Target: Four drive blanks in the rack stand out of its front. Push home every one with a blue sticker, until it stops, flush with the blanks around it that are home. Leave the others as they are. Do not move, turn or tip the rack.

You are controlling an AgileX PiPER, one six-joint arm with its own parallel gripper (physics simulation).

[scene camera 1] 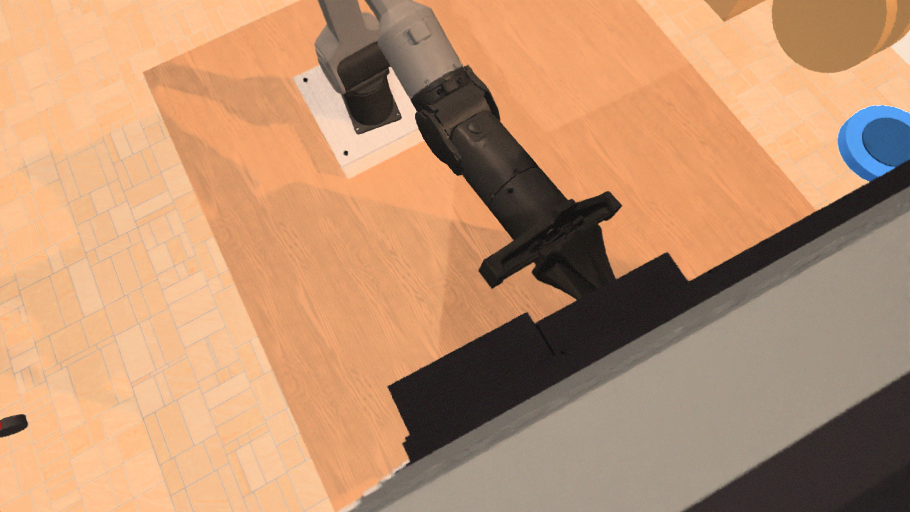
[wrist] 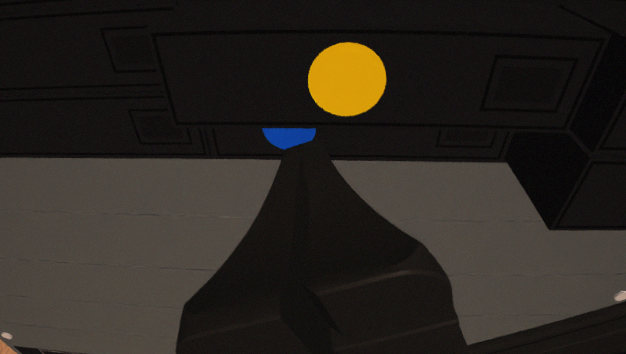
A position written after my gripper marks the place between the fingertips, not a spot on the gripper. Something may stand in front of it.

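Note:
I can see a rack (scene camera 1: 772,374), and the wrist view shows me the rack too (wrist: 120,219). My own gripper (scene camera 1: 618,314) is visible as well, and in the wrist view I find the gripper again (wrist: 311,164).

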